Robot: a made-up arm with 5 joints.
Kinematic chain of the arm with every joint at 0, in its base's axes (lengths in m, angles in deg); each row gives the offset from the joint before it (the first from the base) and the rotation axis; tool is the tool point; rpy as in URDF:
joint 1: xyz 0.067 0 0.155 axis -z
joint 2: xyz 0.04 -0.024 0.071 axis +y
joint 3: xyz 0.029 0 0.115 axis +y
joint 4: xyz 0.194 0 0.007 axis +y
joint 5: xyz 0.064 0.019 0 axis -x
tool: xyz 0 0 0 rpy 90 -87.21 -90
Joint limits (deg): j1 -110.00..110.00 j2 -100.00..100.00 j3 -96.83..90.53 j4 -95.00..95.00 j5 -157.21..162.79
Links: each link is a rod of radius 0.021 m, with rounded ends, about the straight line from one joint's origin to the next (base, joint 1, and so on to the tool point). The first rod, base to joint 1, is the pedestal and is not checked.
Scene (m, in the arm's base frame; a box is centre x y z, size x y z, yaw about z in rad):
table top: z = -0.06
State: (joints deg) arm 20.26 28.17 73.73 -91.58 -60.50
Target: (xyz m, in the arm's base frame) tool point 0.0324 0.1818 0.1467
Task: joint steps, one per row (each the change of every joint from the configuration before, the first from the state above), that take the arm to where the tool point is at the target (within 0.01 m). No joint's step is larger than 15 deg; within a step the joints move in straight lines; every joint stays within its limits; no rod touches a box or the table.
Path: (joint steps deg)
1: -13.62 -1.38 -0.46 -0.38 0.00
2: -13.62 -1.37 -0.47 -0.38 0.00
3: -13.62 -1.38 -0.46 -0.38 0.00
4: -13.62 -1.37 -0.46 -0.38 0.00
5: -13.62 -1.38 -0.47 -0.38 0.00
6: -13.62 -1.37 -0.46 -0.38 0.00
7: -13.62 -1.38 -0.46 -0.38 0.00
8: -13.62 -1.37 -0.47 -0.38 0.00
9: -13.62 -1.38 -0.46 -0.38 0.00

